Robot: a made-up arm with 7 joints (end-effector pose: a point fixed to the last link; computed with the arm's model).
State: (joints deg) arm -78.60 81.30 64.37 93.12 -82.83 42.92 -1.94
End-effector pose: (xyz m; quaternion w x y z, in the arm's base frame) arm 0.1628 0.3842 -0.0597 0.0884 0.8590 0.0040 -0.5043
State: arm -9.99 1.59 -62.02 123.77 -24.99 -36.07 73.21
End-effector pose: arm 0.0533 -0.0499 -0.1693 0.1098 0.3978 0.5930 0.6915
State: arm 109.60 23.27 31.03 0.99 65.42 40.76 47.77
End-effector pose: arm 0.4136 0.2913 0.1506 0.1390 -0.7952 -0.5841 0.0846
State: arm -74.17 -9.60 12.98 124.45 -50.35 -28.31 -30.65
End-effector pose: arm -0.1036 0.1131 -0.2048 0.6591 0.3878 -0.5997 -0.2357
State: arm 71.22 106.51 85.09 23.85 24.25 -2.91 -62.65
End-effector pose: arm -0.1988 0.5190 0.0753 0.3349 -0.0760 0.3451 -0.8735
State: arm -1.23 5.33 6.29 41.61 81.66 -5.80 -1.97
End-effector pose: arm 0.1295 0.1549 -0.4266 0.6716 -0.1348 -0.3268 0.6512
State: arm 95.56 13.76 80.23 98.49 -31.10 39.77 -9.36
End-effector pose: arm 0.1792 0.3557 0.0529 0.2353 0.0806 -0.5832 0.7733
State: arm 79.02 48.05 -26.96 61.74 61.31 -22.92 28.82
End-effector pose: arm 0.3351 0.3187 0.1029 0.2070 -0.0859 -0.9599 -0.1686
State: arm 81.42 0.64 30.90 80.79 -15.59 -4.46 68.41
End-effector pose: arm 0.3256 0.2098 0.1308 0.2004 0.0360 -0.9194 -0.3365
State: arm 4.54 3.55 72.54 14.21 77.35 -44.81 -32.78
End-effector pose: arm 0.0526 0.1784 -0.4669 0.0700 0.3656 0.0157 0.9280
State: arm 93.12 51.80 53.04 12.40 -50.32 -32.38 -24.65
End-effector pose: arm 0.2636 0.4956 0.0415 0.2272 0.5045 -0.7223 0.4148
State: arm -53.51 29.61 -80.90 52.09 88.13 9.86 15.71
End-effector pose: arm -0.3283 0.1549 -0.2754 0.8312 -0.2794 0.4474 0.1756
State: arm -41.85 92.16 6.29 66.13 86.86 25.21 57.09
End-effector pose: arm 0.1651 0.4539 -0.1017 0.9205 -0.2888 -0.2614 -0.0323
